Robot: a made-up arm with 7 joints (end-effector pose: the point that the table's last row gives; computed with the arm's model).
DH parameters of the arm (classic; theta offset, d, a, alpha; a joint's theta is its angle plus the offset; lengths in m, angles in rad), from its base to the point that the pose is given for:
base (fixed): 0.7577 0 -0.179 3.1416
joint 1: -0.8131 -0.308 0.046 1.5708
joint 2: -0.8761 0 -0.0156 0
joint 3: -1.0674 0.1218 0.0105 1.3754
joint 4: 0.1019 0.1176 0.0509 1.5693
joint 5: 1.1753 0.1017 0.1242 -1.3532
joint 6: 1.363 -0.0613 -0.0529 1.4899
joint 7: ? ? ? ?
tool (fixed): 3.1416 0.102 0 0
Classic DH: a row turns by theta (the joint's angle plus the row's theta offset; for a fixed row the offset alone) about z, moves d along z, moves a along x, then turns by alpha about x.
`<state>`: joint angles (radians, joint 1 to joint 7).
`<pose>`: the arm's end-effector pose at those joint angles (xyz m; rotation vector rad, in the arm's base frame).
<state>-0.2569 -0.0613 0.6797 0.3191 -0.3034 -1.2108 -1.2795</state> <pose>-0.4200 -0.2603 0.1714 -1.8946 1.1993 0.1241</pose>
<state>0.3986 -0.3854 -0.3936 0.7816 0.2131 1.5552 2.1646</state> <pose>-0.3709 -0.4717 0.4352 1.2443 0.8395 2.6336</pose>
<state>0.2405 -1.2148 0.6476 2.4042 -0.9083 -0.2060 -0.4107</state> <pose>-0.2397 -0.1951 0.4812 -0.1871 -0.5594 -2.1872</pose>
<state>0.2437 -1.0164 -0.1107 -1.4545 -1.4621 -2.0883 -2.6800</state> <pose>0.0695 -0.3863 0.1423 3.0261 0.4109 -0.1052</pose>
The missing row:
joint 7: -0.2298 -0.3582 -0.104 1.5708
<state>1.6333 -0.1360 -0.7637 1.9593 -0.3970 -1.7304 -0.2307</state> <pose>0.1914 -0.0245 0.0646 -0.5625 0.5717 -1.7883</pose>
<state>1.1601 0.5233 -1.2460 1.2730 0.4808 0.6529 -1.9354</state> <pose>-0.4107 -0.1273 0.5131 1.5094 -0.4830 -0.5124</pose>
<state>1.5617 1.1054 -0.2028 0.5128 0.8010 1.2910 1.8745</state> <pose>0.0037 -0.0696 0.7810 2.1575 1.4548 1.3382</pose>
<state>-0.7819 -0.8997 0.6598 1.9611 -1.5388 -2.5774 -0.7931</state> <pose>-0.6289 -0.1720 0.0226 -1.4680 1.4564 0.5041</pose>
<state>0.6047 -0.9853 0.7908 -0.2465 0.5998 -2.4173 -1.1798</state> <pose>-0.6378 -0.0920 0.0415 -1.0690 0.2881 1.2435</pose>
